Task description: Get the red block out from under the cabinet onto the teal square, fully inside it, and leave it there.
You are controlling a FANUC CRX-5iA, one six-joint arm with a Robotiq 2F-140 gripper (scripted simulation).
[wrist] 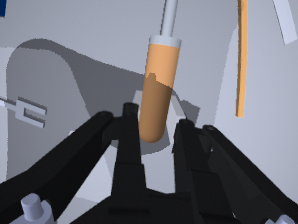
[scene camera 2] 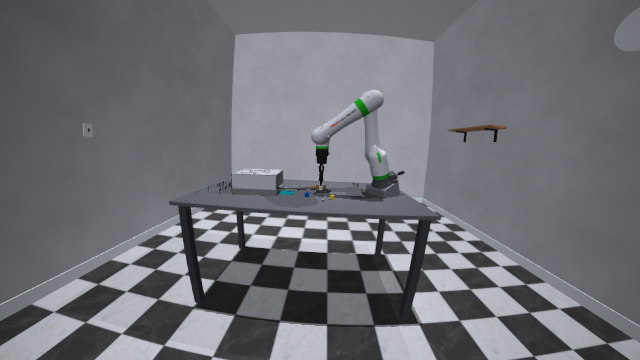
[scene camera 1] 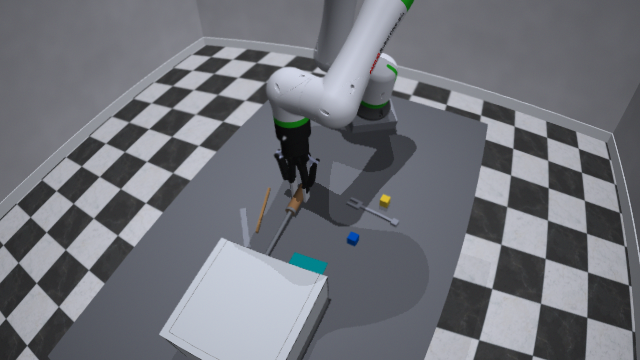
Labels:
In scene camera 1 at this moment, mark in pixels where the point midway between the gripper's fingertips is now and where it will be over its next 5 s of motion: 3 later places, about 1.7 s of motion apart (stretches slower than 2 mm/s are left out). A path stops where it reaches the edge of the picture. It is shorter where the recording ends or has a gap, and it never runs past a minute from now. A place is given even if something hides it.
The gripper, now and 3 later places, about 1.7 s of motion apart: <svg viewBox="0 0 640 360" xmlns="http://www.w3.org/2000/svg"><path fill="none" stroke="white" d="M301 197L282 228L270 248L290 256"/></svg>

